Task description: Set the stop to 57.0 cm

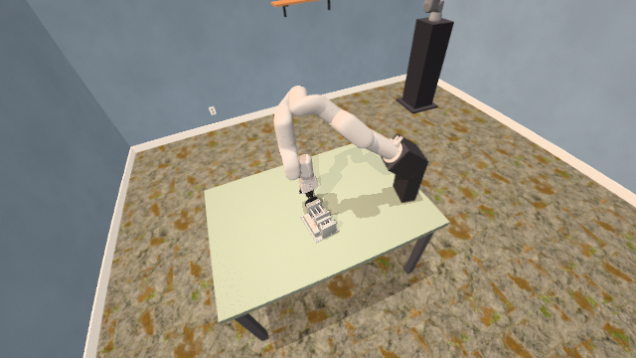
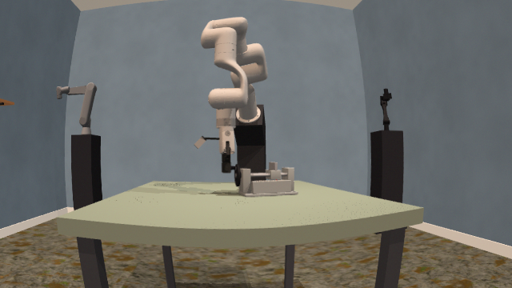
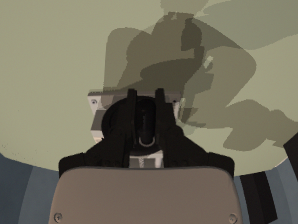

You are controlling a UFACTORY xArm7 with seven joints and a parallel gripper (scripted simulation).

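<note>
The black handwheel lies 20 mm to the left of my hand and 10 mm below it. The rest, counted from my hand: grey stop block (180 mm to the left, 20 mm below).
</note>
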